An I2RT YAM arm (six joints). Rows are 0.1 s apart.
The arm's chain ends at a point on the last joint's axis. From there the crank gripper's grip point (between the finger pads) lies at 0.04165 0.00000 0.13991 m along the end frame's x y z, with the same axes.
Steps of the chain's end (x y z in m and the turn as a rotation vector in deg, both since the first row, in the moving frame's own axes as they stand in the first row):
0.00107 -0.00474 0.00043 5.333 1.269 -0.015
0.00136 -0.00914 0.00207 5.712 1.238 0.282
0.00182 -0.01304 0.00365 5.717 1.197 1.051
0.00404 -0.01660 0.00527 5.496 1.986 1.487
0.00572 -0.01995 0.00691 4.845 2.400 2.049
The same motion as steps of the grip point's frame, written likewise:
0.00415 -0.01771 -0.00113 5.333 1.269 -0.015
0.00440 -0.02281 0.00045 5.712 1.238 0.282
0.00485 -0.02614 0.00209 5.717 1.197 1.051
0.00902 -0.02878 0.00315 5.496 1.986 1.487
0.01172 -0.03010 0.00461 4.845 2.400 2.049

